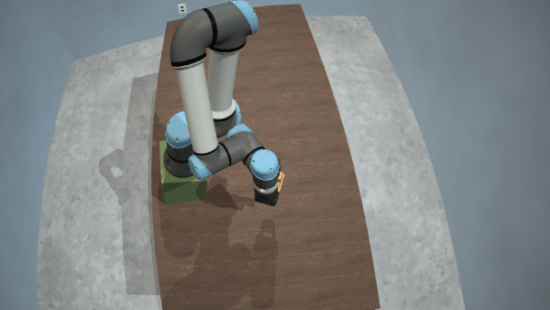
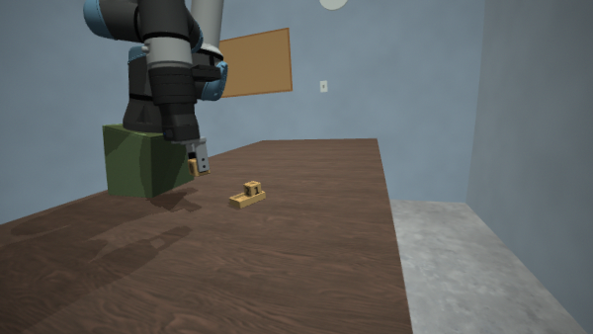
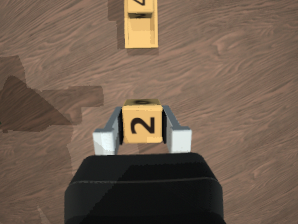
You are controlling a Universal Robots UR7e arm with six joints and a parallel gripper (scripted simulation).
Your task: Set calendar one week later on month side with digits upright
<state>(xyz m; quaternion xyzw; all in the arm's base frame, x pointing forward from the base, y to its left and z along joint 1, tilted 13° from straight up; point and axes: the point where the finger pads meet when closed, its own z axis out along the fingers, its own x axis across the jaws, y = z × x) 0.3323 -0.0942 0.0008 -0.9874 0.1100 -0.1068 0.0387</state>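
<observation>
My gripper is now 3 cm short of the wooden cube, 12 cm to the right of it and 10 cm above it. From my hand the other things lie so: wooden calendar tray 2 cm ahead, 11 cm to the left, 12 cm below.
</observation>
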